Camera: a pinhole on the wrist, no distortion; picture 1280 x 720 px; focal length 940.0 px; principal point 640.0 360.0 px. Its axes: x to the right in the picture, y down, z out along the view. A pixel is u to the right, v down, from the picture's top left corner.
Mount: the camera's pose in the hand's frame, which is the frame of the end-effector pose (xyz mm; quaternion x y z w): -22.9 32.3 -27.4 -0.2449 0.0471 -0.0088 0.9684
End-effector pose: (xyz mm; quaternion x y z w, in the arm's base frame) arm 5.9 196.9 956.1 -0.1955 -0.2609 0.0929 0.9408
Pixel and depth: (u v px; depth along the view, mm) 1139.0 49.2 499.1
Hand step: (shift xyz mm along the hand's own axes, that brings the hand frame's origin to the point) 289.5 112.8 465.0
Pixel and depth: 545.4 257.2 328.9
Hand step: -24.2 157.7 280.6
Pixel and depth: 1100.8 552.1 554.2
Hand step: 299.8 383.4 380.4
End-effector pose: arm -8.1 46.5 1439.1 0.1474 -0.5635 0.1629 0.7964
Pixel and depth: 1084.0 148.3 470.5
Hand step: 243.9 152.9 415.6
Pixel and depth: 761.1 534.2 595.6
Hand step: 109.7 408.3 435.0
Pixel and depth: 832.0 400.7 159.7
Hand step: 24.8 112.7 106.3
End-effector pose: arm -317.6 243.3 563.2 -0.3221 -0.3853 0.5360 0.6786
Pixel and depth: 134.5 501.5 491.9
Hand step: -239.7 341.0 391.1
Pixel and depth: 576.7 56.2 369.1
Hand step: -11.7 103.1 354.6
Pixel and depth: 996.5 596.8 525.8
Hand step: 225.0 389.8 352.7
